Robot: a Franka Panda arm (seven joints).
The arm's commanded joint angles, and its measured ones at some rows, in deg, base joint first. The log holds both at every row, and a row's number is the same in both.
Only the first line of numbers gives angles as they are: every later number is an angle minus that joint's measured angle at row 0.
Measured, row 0:
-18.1, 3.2, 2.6, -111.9, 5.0, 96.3, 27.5
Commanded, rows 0 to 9:
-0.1, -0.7, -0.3, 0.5, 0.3, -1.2, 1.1
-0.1, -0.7, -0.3, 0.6, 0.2, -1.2, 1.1
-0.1, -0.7, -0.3, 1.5, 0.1, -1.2, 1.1
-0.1, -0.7, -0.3, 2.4, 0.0, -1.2, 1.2
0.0, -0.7, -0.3, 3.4, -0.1, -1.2, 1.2
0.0, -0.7, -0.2, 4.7, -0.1, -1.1, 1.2
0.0, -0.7, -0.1, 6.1, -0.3, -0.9, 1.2
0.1, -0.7, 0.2, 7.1, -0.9, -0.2, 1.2
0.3, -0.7, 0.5, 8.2, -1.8, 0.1, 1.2
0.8, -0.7, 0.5, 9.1, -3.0, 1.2, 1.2
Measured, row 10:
0.0, -0.5, -0.2, 5.8, -0.3, 0.1, 0.0
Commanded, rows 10 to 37:
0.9, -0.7, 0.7, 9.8, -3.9, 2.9, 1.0
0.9, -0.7, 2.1, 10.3, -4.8, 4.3, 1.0
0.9, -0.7, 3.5, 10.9, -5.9, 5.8, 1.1
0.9, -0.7, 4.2, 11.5, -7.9, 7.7, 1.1
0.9, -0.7, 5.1, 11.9, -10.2, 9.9, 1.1
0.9, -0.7, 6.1, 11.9, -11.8, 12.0, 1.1
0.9, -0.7, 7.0, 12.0, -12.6, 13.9, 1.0
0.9, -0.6, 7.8, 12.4, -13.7, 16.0, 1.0
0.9, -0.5, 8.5, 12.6, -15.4, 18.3, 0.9
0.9, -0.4, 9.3, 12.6, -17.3, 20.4, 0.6
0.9, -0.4, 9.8, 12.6, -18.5, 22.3, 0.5
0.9, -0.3, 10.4, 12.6, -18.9, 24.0, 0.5
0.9, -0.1, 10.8, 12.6, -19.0, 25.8, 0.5
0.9, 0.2, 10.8, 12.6, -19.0, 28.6, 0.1
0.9, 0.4, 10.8, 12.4, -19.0, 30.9, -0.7
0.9, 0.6, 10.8, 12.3, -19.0, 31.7, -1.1
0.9, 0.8, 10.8, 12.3, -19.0, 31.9, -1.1
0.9, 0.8, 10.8, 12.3, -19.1, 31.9, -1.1
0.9, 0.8, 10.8, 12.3, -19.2, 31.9, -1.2
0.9, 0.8, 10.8, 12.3, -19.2, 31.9, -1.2
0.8, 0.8, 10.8, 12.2, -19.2, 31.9, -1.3
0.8, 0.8, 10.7, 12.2, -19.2, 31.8, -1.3
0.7, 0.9, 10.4, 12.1, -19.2, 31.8, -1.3
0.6, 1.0, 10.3, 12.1, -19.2, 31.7, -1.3
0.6, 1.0, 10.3, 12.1, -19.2, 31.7, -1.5
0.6, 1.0, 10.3, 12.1, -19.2, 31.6, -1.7
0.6, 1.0, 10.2, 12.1, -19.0, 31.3, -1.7
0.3, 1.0, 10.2, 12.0, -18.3, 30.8, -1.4
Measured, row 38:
1.0, 0.9, 10.0, 11.9, -18.0, 31.1, -0.9
